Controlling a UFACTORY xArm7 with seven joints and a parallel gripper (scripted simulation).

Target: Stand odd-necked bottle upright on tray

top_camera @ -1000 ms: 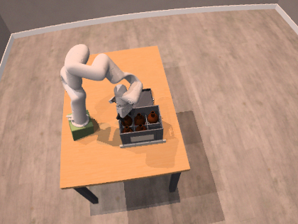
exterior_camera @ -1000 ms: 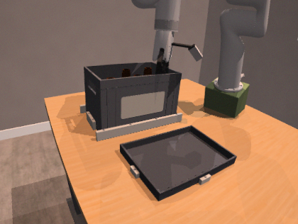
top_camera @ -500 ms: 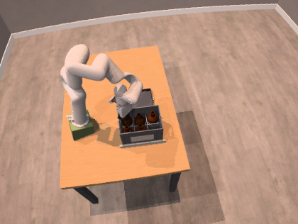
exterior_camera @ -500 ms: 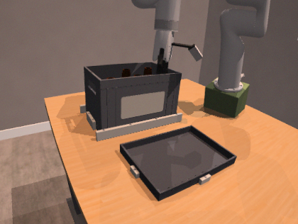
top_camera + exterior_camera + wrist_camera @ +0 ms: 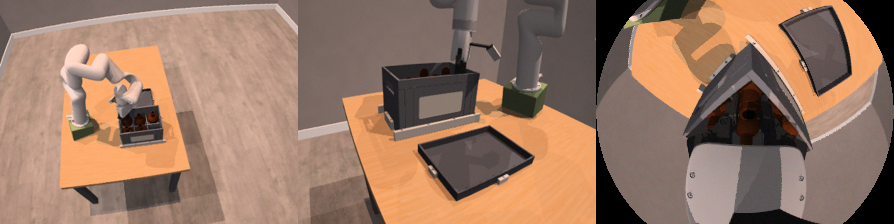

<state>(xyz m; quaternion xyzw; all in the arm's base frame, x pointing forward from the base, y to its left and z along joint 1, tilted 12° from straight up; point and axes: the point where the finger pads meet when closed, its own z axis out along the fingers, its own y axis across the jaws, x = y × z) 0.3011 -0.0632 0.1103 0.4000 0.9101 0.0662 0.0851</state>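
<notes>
My gripper is now 18 cm short of the glass bottle, 1 cm to the left of it and 7 cm above it. Also, from my hand: crate (9 cm ahead, 5 cm to the right, 7 cm below); dark tray (9 cm ahead, 22 cm to the left, 15 cm below).
</notes>
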